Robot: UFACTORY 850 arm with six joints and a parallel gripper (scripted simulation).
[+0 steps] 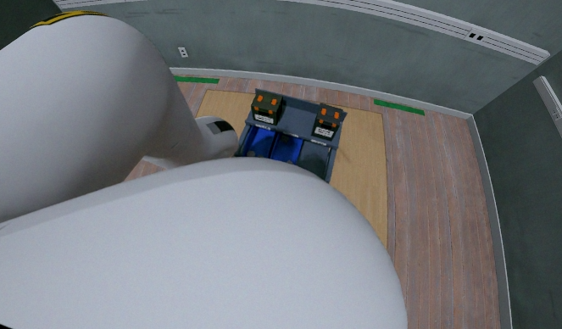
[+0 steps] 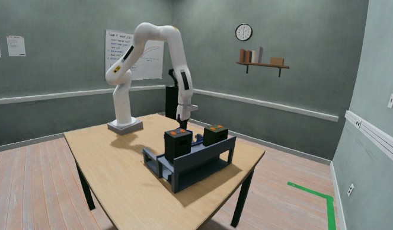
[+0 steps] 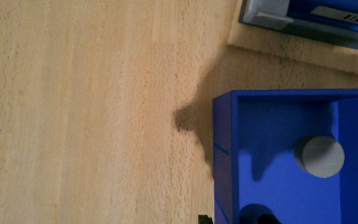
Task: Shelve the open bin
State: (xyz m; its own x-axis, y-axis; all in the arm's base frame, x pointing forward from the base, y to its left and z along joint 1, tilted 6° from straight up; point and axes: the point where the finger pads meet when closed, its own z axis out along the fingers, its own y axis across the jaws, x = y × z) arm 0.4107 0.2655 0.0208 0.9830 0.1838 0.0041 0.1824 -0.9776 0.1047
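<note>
The blue bin is 10 mm ahead of my hand, 50 mm to the right of it and 50 mm below it. Also, from my hand: shelf (260 mm ahead, 190 mm to the right, 20 mm below); then grey cylinder part (50 mm ahead, 70 mm to the right, 80 mm below).
</note>
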